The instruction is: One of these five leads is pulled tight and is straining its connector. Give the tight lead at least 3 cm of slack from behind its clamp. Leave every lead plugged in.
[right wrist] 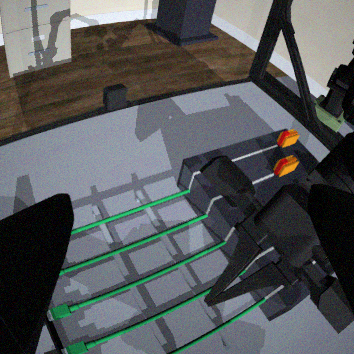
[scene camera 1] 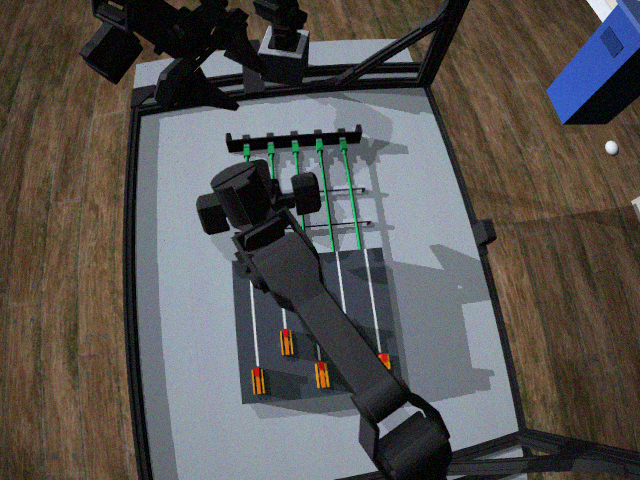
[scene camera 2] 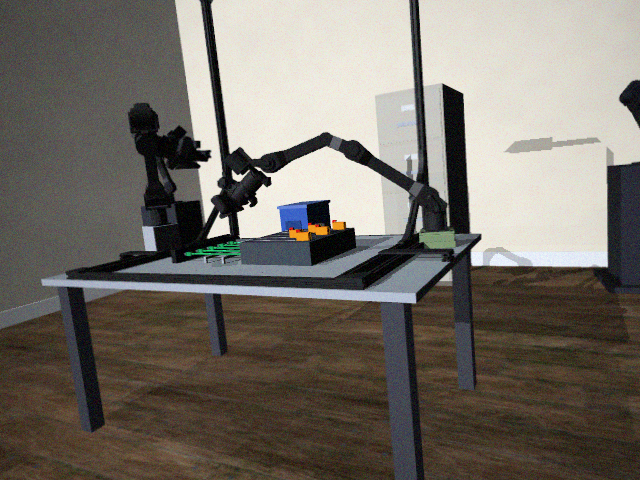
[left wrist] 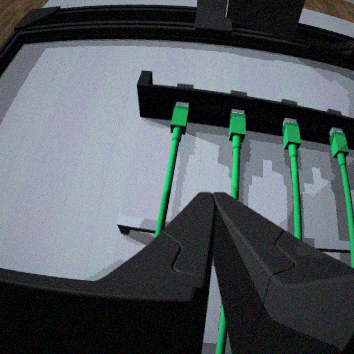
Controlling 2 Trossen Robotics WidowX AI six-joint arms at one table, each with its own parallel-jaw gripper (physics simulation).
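Places are measured from the left arm's base along level axes (x ahead, y left, z up), in centimetres.
Pixels of known places: left gripper, fingertip midpoint: [right wrist: 206, 302] [scene camera 2: 220, 217] [left wrist: 210, 205]; right gripper, fingertip midpoint: [right wrist: 193, 202] [scene camera 1: 252, 89] [scene camera 2: 204, 163]; left arm's base, link origin: [right wrist: 330, 108] [scene camera 2: 436, 230]; right arm's base, link origin: [scene camera 1: 284, 41] [scene camera 2: 160, 224].
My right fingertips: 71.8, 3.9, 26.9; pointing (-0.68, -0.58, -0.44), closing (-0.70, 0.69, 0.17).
Observation:
Ahead of a thing's pixels: the offset from my right fingertips to its top centre, as dx, dy, dz. "spot": to the spot under its first point.
Five green leads run from a black connector bar [scene camera 1: 294, 140] [left wrist: 211, 105] to a dark block [scene camera 1: 366, 286] [scene camera 2: 290, 250], where they turn white and end at orange and red clamps {spot: -31.4, +7.7, -22.5} [scene camera 1: 286, 342] [right wrist: 287, 165]. All the green plugs {+7.5, -4.0, -28.5} [left wrist: 237, 124] in view sit in the bar. My left gripper [left wrist: 210, 205] [right wrist: 206, 302] [scene camera 2: 217, 201] is shut and empty. Its tips hang just over the second lead from the left [left wrist: 236, 165], between bar and block. My right gripper [scene camera 2: 199, 153] is open and empty, raised high at the back, clear of the leads.
Two thin cross rods {spot: -7.1, -15.4, -29.9} [scene camera 1: 347, 190] lie under the leads. A black frame [scene camera 1: 128, 238] rims the table. A blue bin [scene camera 2: 304, 214] stands behind the block. The left arm [scene camera 1: 337, 329] stretches over the block and hides part of the middle leads.

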